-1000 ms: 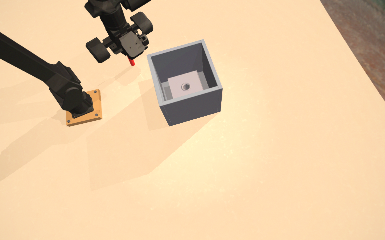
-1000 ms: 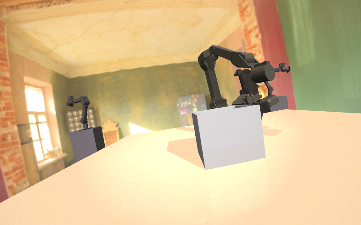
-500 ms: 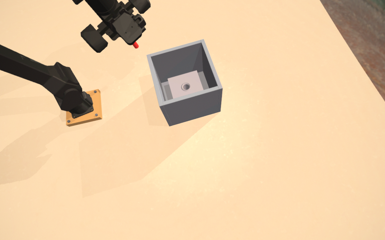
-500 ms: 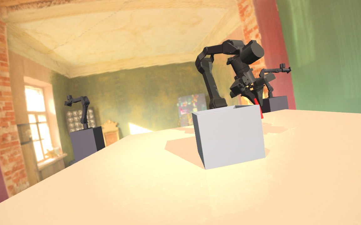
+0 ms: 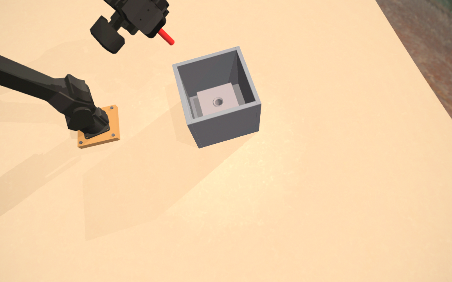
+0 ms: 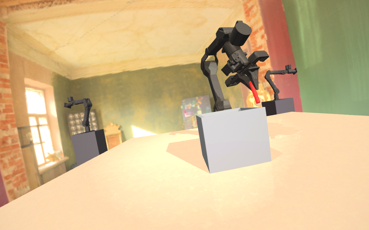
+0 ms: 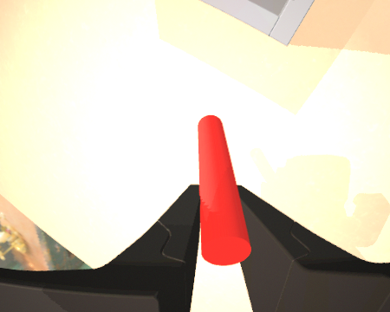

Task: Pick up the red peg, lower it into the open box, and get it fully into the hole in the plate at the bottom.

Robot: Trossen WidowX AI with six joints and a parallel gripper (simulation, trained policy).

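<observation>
Right now my gripper tip is 15 cm to the left of the pale plate, 14 cm above it and 7 cm short of it. Also, from my gripper tip: red peg 1 cm to the right.
</observation>
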